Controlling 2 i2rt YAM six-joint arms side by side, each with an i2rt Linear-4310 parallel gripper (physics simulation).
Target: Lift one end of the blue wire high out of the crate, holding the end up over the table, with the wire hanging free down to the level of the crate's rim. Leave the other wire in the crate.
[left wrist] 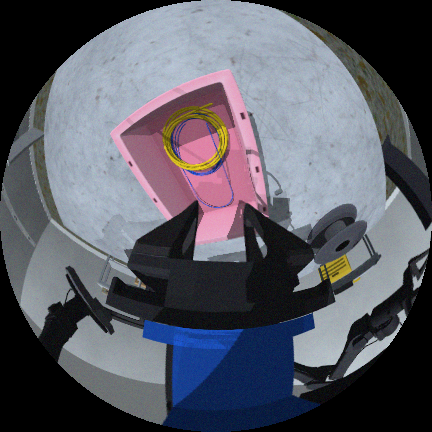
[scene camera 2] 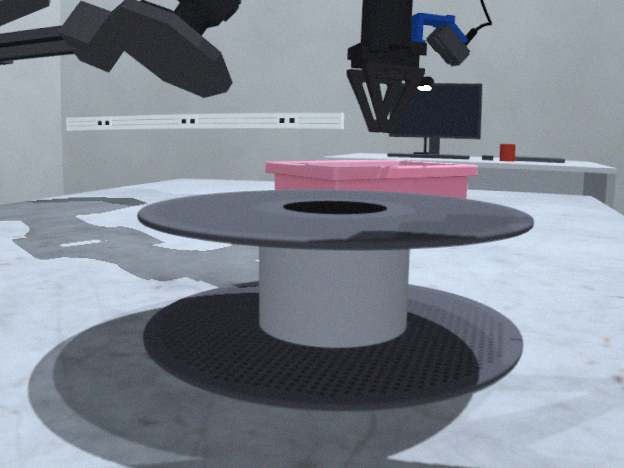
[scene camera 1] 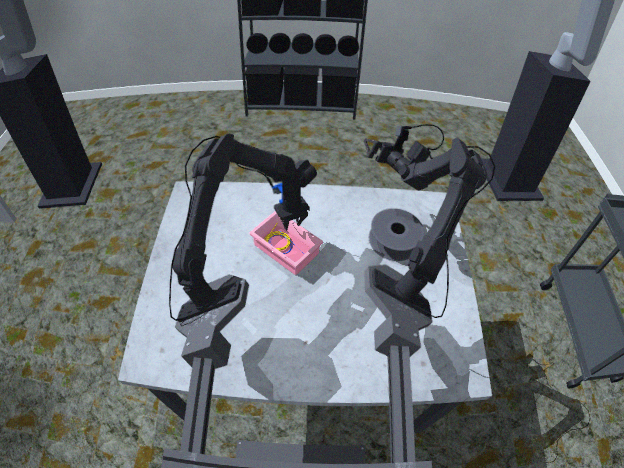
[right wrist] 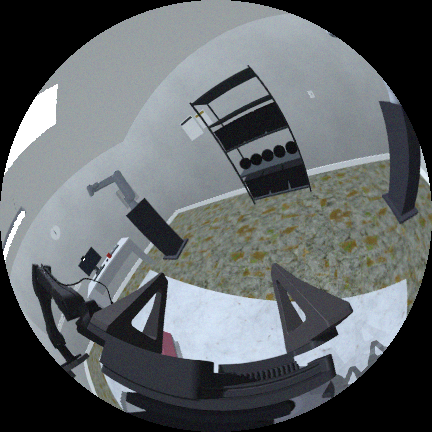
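Seen in the pictures: left gripper, fingertip midpoint: (left wrist: 221, 206) (scene camera 2: 380, 132) (scene camera 1: 291, 227); right gripper, fingertip midpoint: (scene camera 1: 374, 141) (right wrist: 216, 275); left arm's base, origin of the base link: (left wrist: 84, 302) (scene camera 1: 208, 303); right arm's base, origin of the base link: (scene camera 1: 401, 294).
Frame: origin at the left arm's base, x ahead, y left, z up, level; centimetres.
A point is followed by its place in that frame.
The pink crate (scene camera 1: 274, 259) @[y -14.4, x 32.7, z -24.7 cm] (scene camera 2: 370, 185) @[y -26.6, x 39.1, z -20.1 cm] (left wrist: 175, 97) @[y -11.8, x 45.3, z -18.2 cm] stands on the table. In it the yellow wire (scene camera 1: 290, 241) @[y -19.8, x 39.9, z -23.5 cm] (left wrist: 170, 147) @[y -12.6, x 37.8, z -24.1 cm] lies coiled on top of the blue wire (scene camera 1: 289, 250) @[y -19.5, x 36.4, z -24.8 cm] (left wrist: 202, 173) @[y -18.9, x 35.8, z -24.7 cm]. A thin blue loop reaches out of the coil along the crate floor, towards the fingertips in the left wrist view. My left gripper (scene camera 1: 293, 225) @[y -20.4, x 38.9, z -14.4 cm] (scene camera 2: 380, 130) @[y -20.4, x 38.9, z -14.4 cm] (left wrist: 221, 206) @[y -20.4, x 38.9, z -14.4 cm] points down above the crate's rim, partly open, with nothing between its fingers. My right gripper (scene camera 1: 368, 149) @[y -48.8, x 64.6, z 3.9 cm] (right wrist: 216, 275) @[y -48.8, x 64.6, z 3.9 cm] is wide open and empty, raised beyond the table's far edge.
A large grey spool (scene camera 1: 380, 229) @[y -51.8, x 42.4, z -18.6 cm] (scene camera 2: 332, 302) @[y -62.3, x 44.1, z -22.6 cm] (left wrist: 354, 234) @[y -57.7, x 48.1, z -18.6 cm] stands on the table (scene camera 1: 352, 370) @[y -40.2, x -8.4, z -25.1 cm], to the right of the crate in scene camera 1. A dark shelf rack (scene camera 1: 302, 18) stands by the wall, and a grey cart (scene camera 1: 589, 302) stands at the right.
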